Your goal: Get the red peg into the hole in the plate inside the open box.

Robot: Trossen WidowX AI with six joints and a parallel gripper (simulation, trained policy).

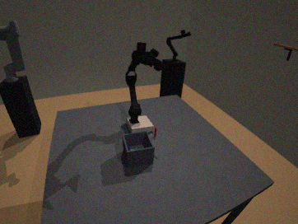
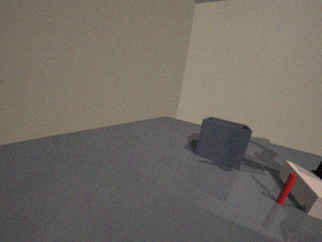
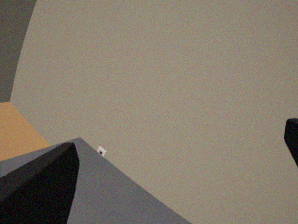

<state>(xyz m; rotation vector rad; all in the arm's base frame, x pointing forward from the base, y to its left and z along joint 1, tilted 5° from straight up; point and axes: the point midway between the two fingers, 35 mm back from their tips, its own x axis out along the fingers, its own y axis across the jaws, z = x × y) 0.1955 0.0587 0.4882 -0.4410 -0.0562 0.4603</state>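
Now: gripper tip 30 mm past the red peg, 10 mm to the left of it and 500 mm above it. Also, from my gripper tip: light plate (110 mm ahead, 210 mm to the right, 500 mm below).
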